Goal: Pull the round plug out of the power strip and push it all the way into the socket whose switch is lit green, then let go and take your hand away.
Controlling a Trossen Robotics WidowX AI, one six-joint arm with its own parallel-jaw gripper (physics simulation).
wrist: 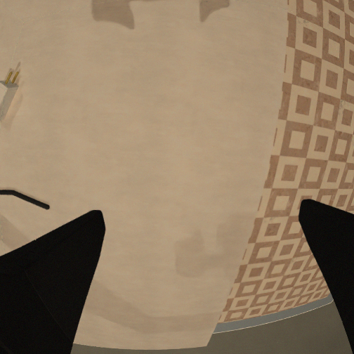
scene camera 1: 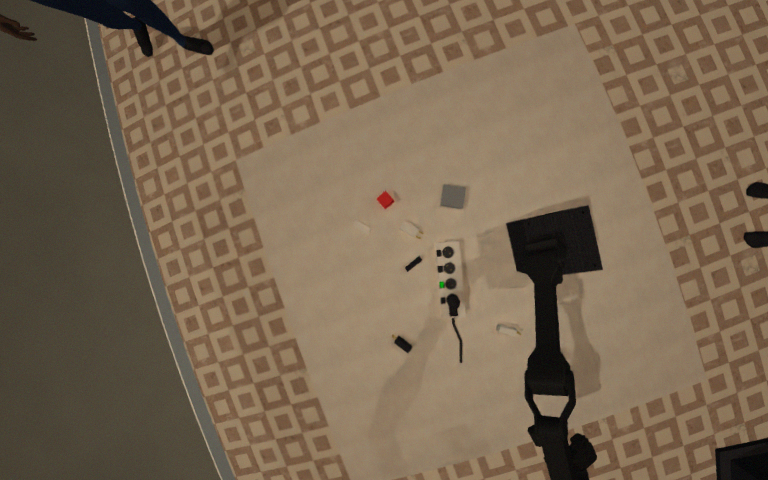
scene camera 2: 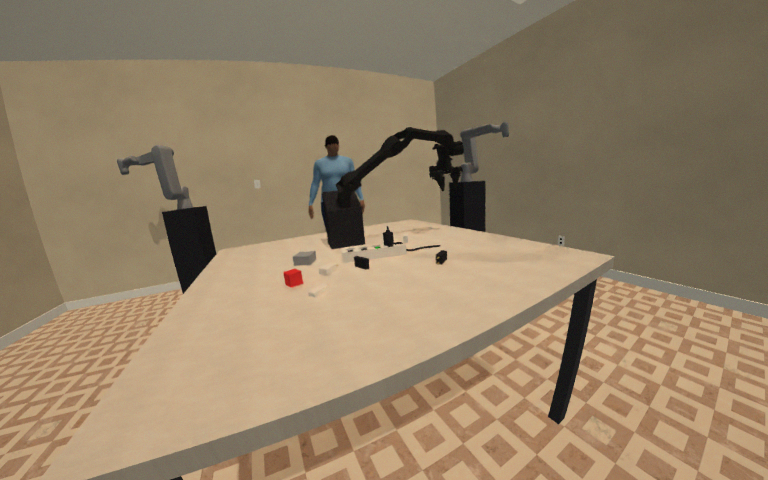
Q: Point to a white power strip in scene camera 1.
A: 452,273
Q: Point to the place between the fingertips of my gripper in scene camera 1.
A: At 543,441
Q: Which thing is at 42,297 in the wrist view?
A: My gripper.
